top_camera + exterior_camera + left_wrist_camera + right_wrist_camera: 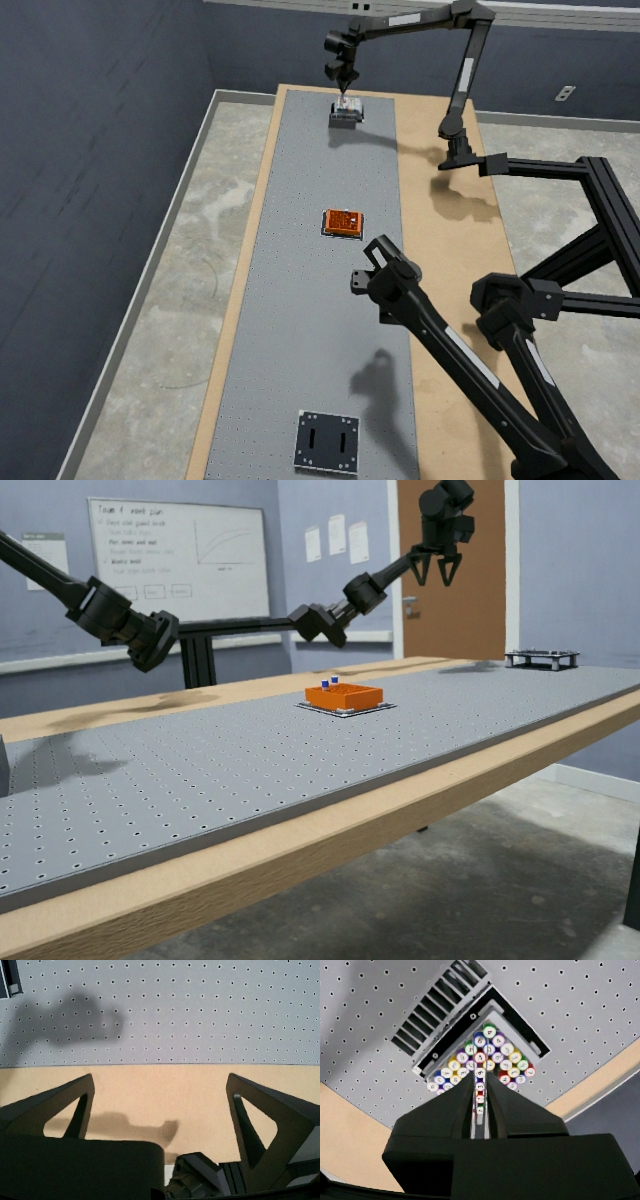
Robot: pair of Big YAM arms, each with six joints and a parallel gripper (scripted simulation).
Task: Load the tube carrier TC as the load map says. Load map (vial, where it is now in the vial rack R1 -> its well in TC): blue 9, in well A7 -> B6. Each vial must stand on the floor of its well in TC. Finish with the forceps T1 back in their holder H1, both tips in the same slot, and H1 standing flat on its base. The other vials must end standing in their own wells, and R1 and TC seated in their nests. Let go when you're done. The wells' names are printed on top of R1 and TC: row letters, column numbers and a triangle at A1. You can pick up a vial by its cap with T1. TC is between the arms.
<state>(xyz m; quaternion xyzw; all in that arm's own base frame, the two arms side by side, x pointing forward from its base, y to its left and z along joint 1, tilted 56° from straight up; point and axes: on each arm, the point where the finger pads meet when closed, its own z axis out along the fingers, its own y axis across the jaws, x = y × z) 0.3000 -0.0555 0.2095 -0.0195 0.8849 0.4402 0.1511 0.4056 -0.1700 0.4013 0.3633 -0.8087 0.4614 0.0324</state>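
Right now the grey holder H1 is 10 mm behind my right hand, 60 mm to the left of it and 130 mm below it. Also, from my right hand: orange tube carrier 620 mm to the left, 120 mm below.
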